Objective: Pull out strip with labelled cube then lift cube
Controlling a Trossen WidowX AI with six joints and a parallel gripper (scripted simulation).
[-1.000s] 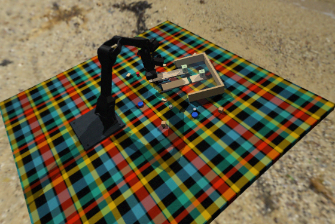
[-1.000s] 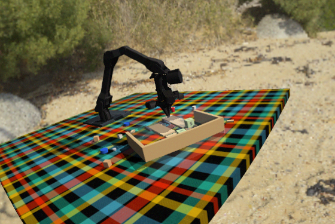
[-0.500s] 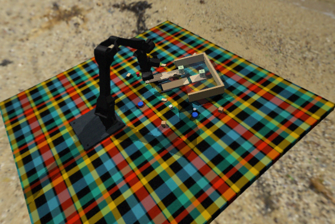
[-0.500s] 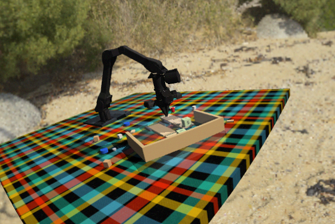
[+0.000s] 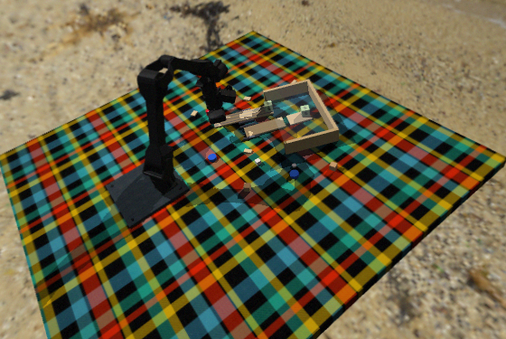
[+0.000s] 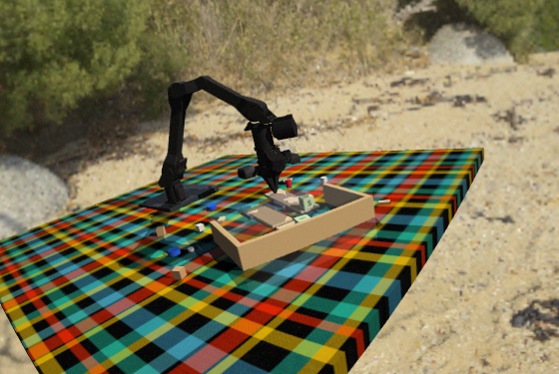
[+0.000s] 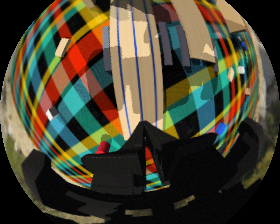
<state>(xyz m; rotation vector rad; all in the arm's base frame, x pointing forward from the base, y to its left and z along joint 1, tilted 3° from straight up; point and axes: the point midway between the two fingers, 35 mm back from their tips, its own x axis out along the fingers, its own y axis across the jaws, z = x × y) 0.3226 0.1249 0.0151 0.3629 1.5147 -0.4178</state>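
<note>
Now: the strip 80 mm ahead of my gripper tip and 50 mm to the right of it. Also, from my gripper tip: small red object 80 mm to the left.
</note>
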